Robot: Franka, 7 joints.
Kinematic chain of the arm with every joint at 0, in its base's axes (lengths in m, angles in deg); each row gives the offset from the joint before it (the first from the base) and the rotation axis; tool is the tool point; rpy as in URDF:
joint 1: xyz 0 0 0.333 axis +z
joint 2: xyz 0 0 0 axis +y
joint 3: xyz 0 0 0.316 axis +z
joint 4: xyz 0.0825 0 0 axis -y
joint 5: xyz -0.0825 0 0.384 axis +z
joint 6: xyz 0 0 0 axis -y
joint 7: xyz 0.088 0 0 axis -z
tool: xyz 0 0 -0.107 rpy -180 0 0
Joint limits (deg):
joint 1: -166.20..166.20
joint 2: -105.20..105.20
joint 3: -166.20..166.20
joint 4: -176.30..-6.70
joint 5: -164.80..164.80
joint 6: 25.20..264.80
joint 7: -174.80..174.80
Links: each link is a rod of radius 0.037 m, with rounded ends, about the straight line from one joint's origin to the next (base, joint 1, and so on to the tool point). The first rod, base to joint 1, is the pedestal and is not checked.
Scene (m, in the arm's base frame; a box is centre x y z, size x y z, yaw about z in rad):
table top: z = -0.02
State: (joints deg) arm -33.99 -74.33 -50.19 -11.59 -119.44 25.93 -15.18
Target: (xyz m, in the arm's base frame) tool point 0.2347 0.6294 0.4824
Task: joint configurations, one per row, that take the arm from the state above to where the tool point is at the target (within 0.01 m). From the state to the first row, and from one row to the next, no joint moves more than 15 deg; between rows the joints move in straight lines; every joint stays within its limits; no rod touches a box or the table.
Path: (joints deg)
1: -46.70 -73.35 -52.24 -10.77 -121.95 27.34 -15.18
2: -59.42 -72.36 -54.29 -9.96 -124.46 28.76 -15.18
3: -72.13 -71.38 -56.34 -9.15 -126.97 30.17 -15.18
4: -84.85 -70.39 -58.38 -8.33 -129.48 31.58 -15.18
5: -97.56 -69.41 -60.43 -7.52 -131.99 33.00 -15.18
6: -110.27 -68.42 -62.48 -6.70 -134.50 34.41 -15.18

